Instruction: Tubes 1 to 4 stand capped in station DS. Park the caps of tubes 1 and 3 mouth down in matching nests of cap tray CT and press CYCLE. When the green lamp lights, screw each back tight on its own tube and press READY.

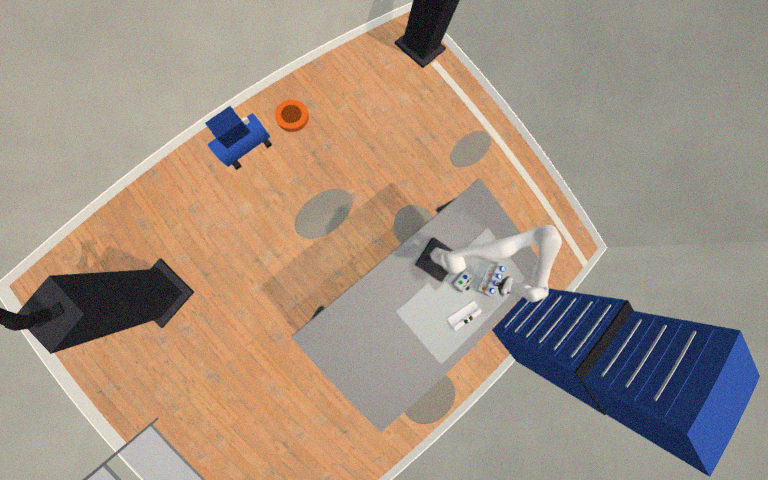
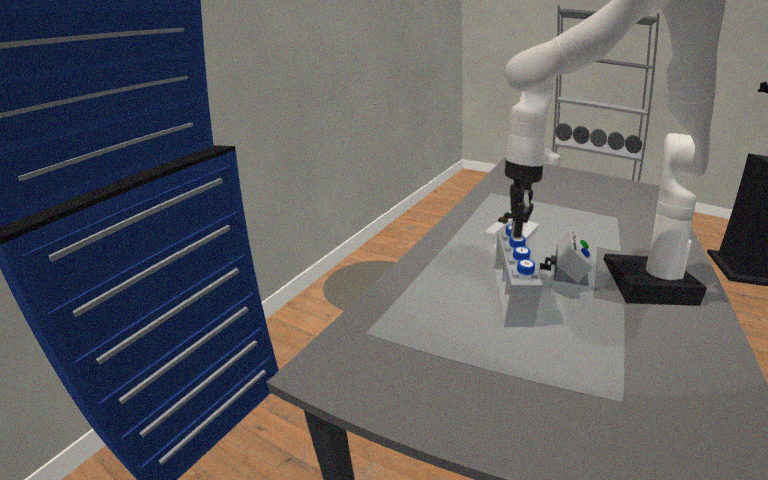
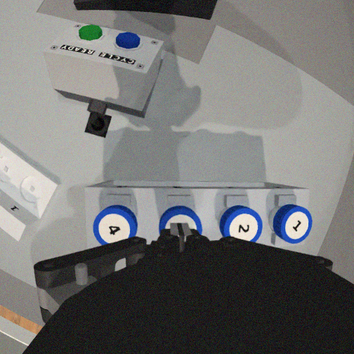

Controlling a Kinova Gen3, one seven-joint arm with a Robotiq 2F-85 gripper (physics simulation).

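Where they show: gripper, fingertip midpoint: (image 1: 496,284) (image 2: 515,237); arm's base, origin of the base link: (image 1: 437,255) (image 2: 662,272).
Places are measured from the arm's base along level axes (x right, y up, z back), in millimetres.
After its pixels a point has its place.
Station DS (image 2: 523,305) {x -241, y 16, z -358 mm} (image 3: 149,212) is a light grey rack with four blue-rimmed caps on its tubes. Cap 1 (image 2: 525,266) {x -222, y 86, z -366 mm} (image 3: 293,223), cap 2 (image 2: 521,253) {x -174, y 87, z -377 mm} (image 3: 241,227) and cap 4 (image 3: 115,226) are seated in the row. My gripper (image 2: 517,235) {x -107, y 86, z -392 mm} (image 3: 178,234) is shut and empty, with its tips right over cap 3 (image 2: 516,242) {x -124, y 84, z -390 mm} (image 3: 180,216), partly hiding it; contact is unclear. White cap tray CT (image 1: 464,314) {x 159, y -22, z -405 mm} (image 3: 47,192) shows no cap in its visible nests. The green READY button (image 3: 90,32) and blue CYCLE button (image 3: 128,40) are on the control box (image 2: 573,266) {x -47, y 8, z -247 mm}.
Two small dark items, brown (image 2: 502,219) {x 149, y 17, z -437 mm} and green (image 2: 508,215) {x 186, y 16, z -423 mm}, sit by the tray; neither looks lit. A black bracket (image 3: 98,123) juts from the control box towards the rack. The arm's black base (image 1: 434,261) {x 54, y 47, z 7 mm} stands behind the box. A blue drawer cabinet (image 1: 566,322) stands near the table edge.
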